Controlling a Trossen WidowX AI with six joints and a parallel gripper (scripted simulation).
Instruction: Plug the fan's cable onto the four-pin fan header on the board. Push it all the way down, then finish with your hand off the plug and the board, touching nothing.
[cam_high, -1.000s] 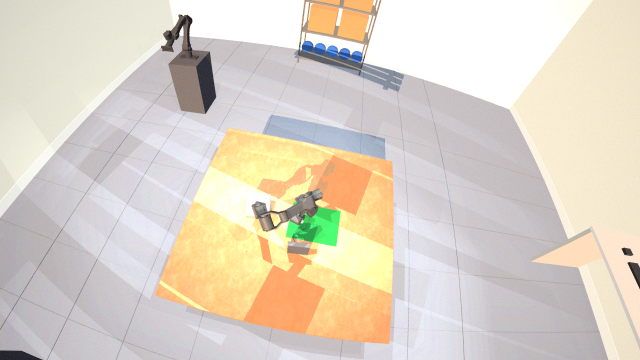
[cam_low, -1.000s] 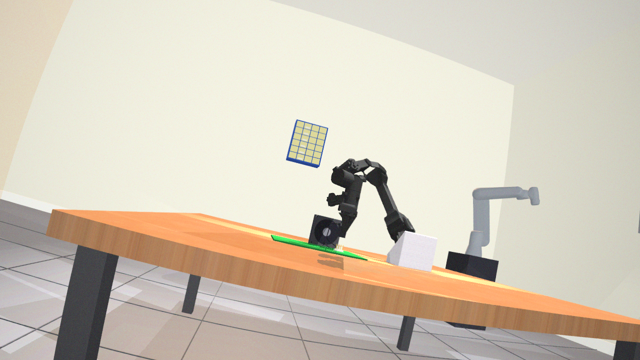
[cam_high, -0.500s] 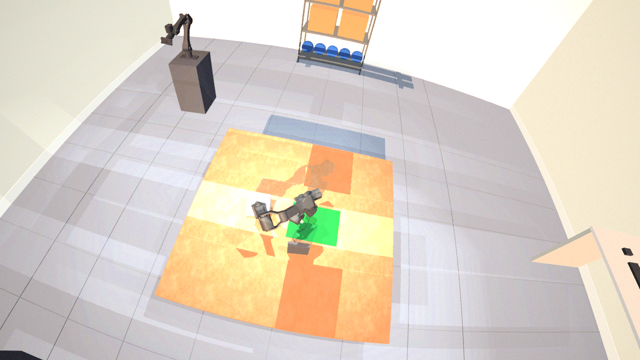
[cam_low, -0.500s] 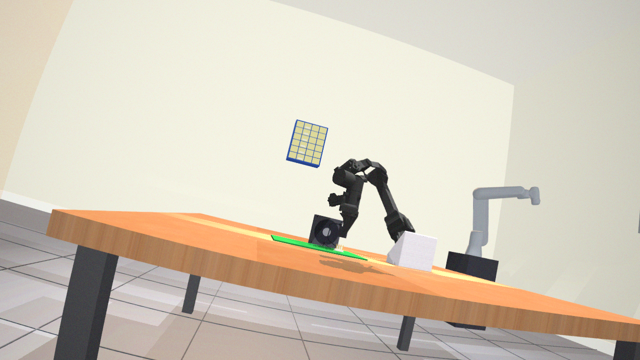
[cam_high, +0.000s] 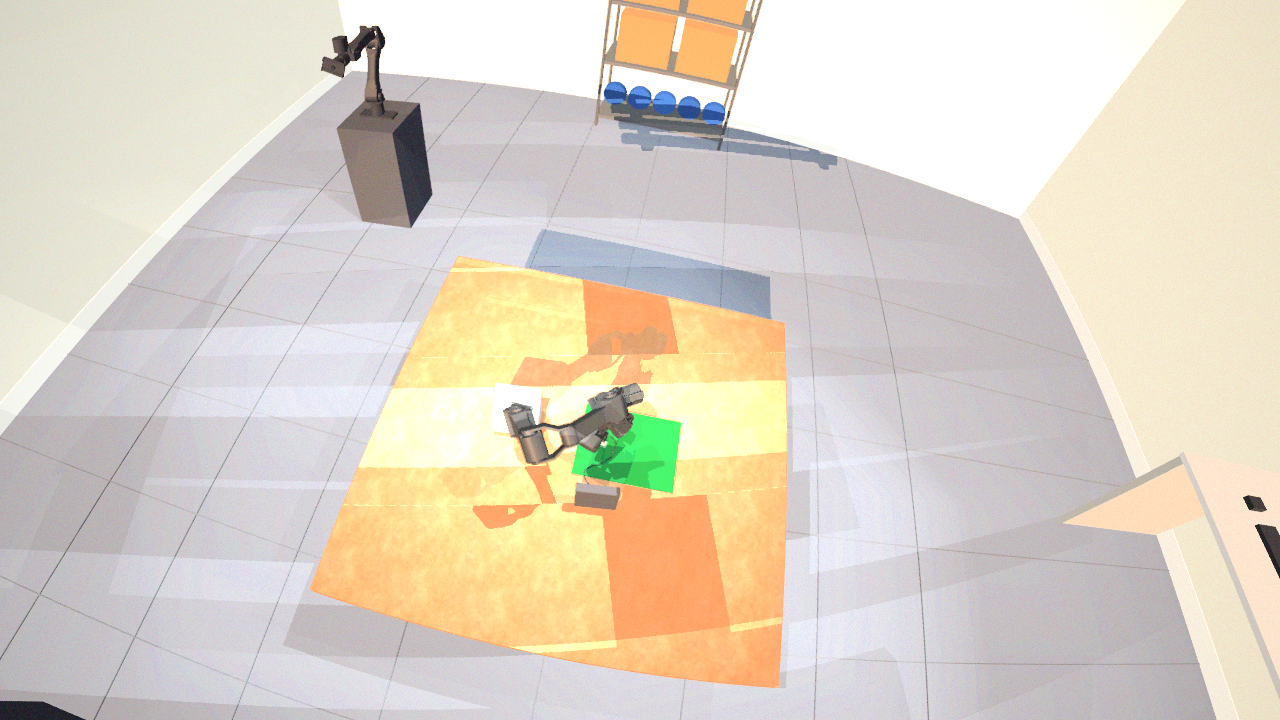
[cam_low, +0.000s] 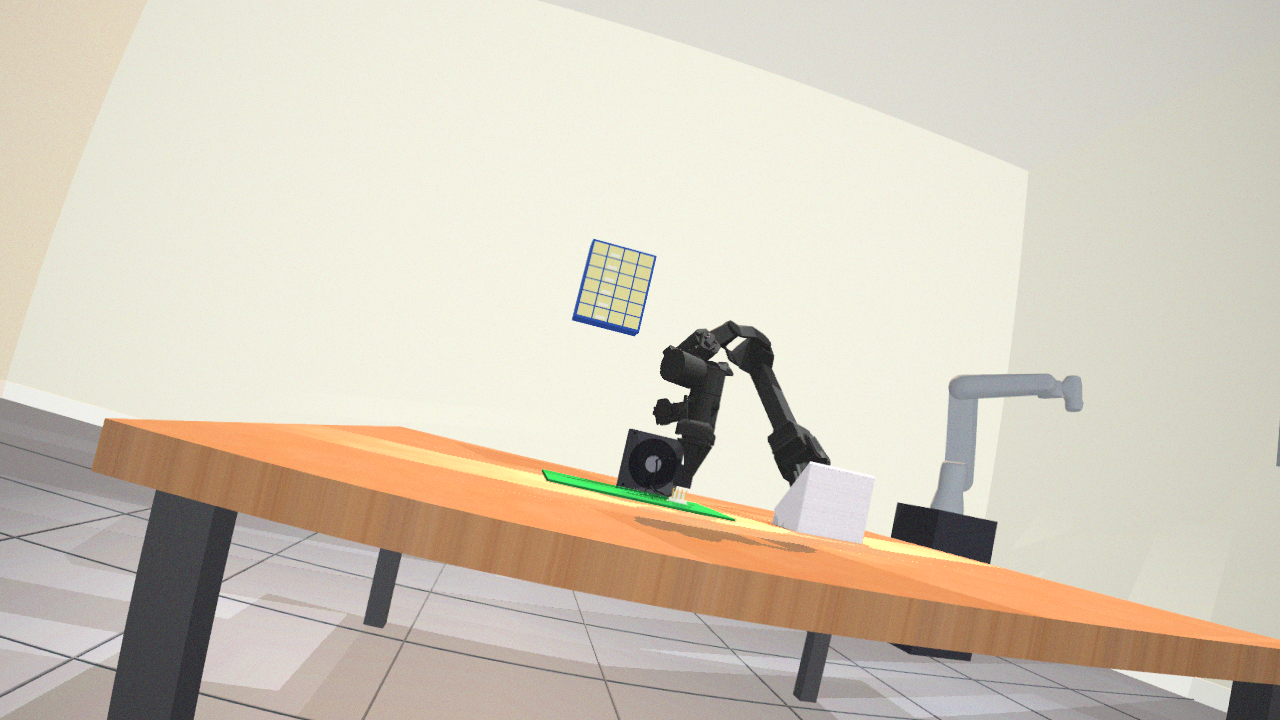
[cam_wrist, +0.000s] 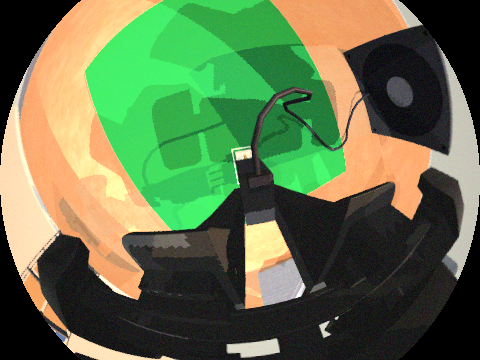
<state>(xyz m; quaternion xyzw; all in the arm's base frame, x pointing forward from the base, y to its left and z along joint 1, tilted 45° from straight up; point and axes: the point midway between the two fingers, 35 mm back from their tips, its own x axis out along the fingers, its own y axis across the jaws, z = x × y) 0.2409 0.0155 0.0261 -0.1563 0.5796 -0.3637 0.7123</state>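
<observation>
My gripper tip is now 10 mm short of the dark plug and 10 mm below it. Round my gripper tip: white four-pin header 10 mm ahead, 40 mm below; then black fan 20 mm ahead, 190 mm to the right, 20 mm above; then green board 90 mm ahead, 60 mm below.
</observation>
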